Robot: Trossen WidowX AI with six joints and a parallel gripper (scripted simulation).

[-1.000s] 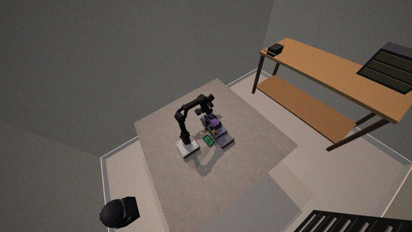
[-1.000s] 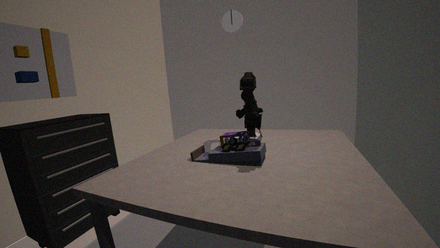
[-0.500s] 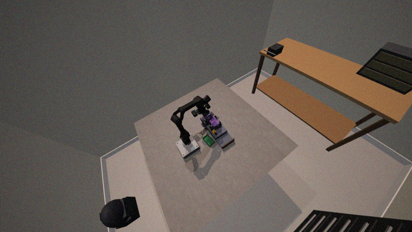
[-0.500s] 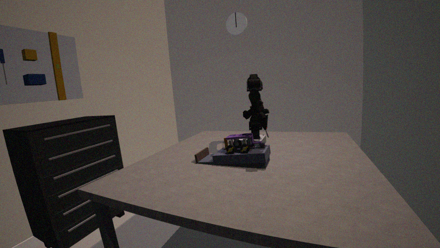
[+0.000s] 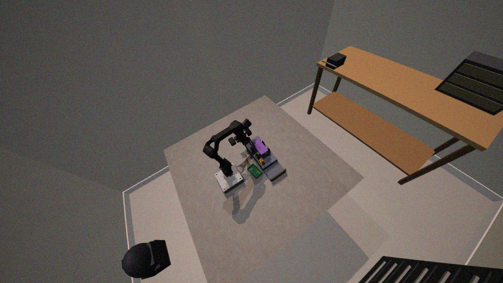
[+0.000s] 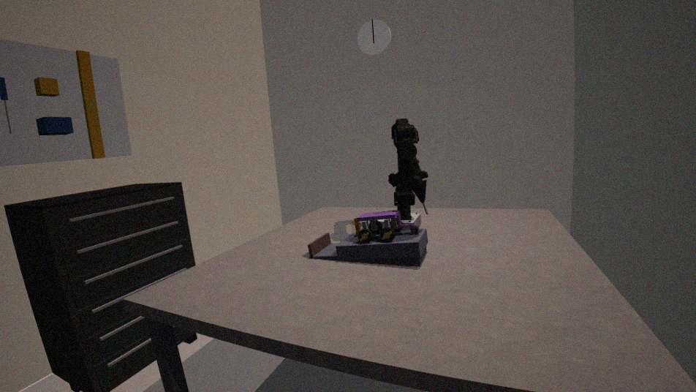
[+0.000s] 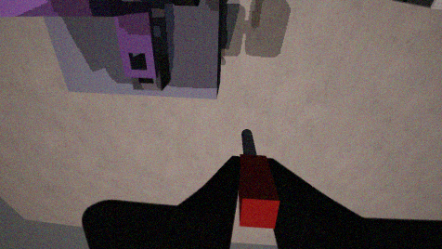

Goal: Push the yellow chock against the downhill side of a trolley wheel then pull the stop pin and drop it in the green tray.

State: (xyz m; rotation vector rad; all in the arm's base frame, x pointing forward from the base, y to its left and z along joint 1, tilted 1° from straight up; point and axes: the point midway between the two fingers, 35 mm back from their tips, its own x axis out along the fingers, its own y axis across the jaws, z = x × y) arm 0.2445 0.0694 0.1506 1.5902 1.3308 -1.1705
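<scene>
My gripper tip is now 7 cm past the green tray, 22 cm to the left of it and 18 cm above it. From my gripper tip the other things lie so: purple trolley 8 cm ahead, 15 cm to the right, 7 cm below; then grey ramp 8 cm ahead, 14 cm to the right, 13 cm below; then red-headed stop pin right at my gripper tip.
</scene>
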